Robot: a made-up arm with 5 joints. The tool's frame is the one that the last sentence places.
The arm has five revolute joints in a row. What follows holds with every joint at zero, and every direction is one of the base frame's. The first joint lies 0.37 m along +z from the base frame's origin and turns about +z. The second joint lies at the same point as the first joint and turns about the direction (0, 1, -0.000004). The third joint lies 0.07 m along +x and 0.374 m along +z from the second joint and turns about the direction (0, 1, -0.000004). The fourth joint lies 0.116 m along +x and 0.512 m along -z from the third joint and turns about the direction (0, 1, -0.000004). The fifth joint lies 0.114 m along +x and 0.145 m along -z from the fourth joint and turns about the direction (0, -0.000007, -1). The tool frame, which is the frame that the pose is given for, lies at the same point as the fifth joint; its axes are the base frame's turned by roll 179.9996, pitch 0 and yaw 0 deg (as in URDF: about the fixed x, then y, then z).
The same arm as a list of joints. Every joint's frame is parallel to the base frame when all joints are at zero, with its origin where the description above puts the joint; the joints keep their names.
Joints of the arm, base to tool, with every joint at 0 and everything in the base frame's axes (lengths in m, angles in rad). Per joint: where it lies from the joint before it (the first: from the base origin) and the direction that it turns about. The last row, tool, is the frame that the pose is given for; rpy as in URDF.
joint 1: origin 0.0000 0.0000 0.3700 axis 0 0 1
joint 2: origin 0.0000 0.0000 0.0000 axis 0 1 0
joint 3: origin 0.0700 0.0000 0.3740 axis 0 1 0
joint 4: origin 0.1160 0.0000 -0.5120 axis 0 1 0
joint 5: origin 0.1140 0.0000 -0.1450 axis 0 0 -1
tool: origin 0.0000 0.0000 0.0000 rpy 3.1416 0.0000 0.0000

